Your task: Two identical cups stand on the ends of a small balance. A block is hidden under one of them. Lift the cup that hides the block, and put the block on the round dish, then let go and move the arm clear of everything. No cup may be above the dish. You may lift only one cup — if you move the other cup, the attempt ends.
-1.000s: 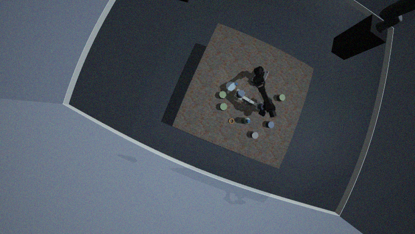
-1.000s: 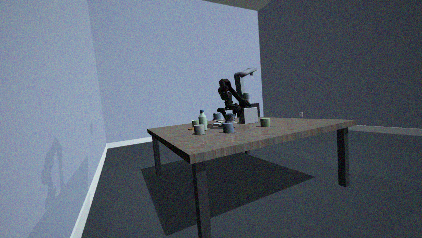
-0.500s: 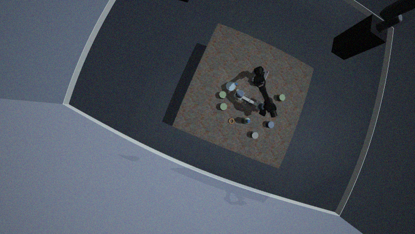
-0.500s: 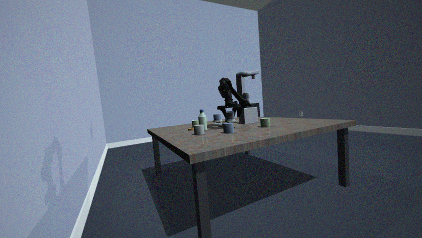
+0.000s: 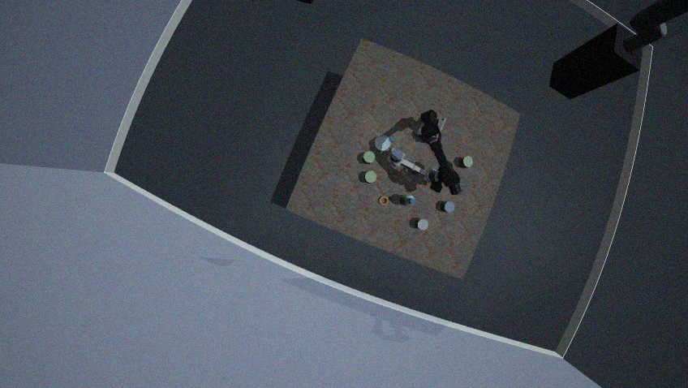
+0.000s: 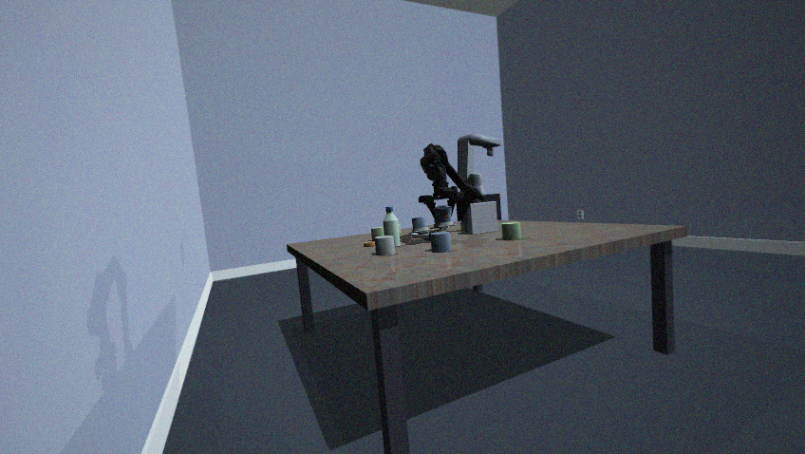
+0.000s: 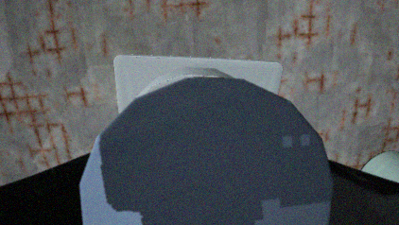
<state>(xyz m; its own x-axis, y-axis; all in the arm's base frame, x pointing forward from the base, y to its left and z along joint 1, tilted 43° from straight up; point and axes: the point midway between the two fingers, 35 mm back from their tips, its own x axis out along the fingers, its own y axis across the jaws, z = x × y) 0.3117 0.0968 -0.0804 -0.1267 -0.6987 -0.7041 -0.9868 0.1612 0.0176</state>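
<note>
My gripper tip is 1 cm to the left of the grey block and 2 cm above it. The rest, counted from my gripper tip: grey balance bar (2 cm behind, 13 cm to the right, 7 cm below); bottle (20 cm ahead, 10 cm to the right, 1 cm above); balance (1 cm behind, 13 cm to the right, 8 cm below).
</note>
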